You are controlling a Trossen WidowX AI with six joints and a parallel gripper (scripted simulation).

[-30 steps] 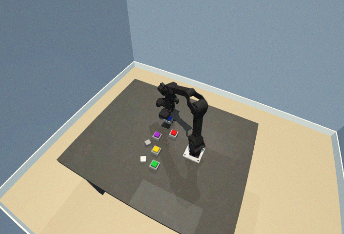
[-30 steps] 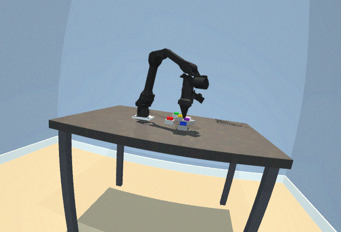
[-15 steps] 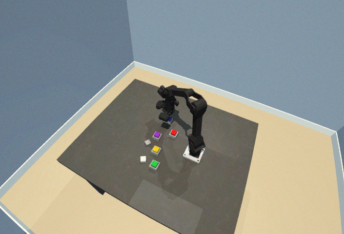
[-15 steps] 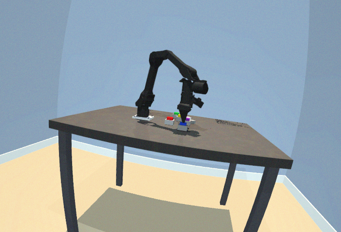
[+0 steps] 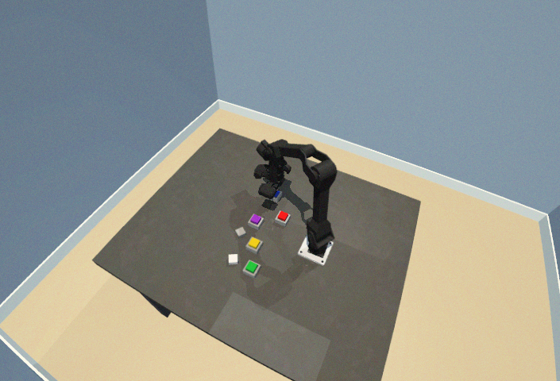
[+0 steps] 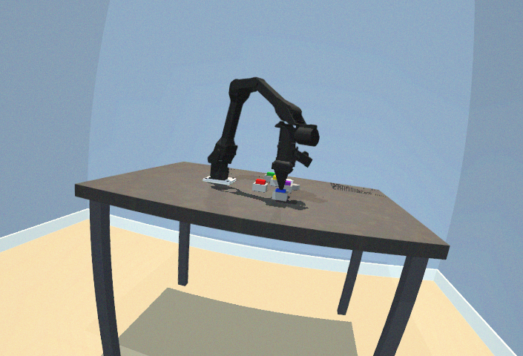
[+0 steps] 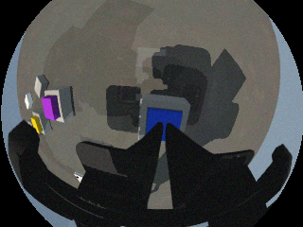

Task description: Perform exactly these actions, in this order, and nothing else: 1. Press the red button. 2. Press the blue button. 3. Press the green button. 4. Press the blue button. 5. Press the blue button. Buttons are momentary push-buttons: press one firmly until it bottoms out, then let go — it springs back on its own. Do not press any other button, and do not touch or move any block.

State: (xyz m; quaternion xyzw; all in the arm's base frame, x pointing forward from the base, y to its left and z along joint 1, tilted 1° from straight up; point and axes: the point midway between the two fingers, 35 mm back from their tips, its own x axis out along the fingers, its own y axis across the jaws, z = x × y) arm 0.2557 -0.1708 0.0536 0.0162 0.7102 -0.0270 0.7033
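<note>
The blue button is 10 mm below my gripper tip. Also, from my gripper tip: red button (80 mm behind, 100 mm to the left); grey block (50 mm ahead, 230 mm to the left, 20 mm below); purple button (10 mm ahead, 160 mm to the left).
</note>
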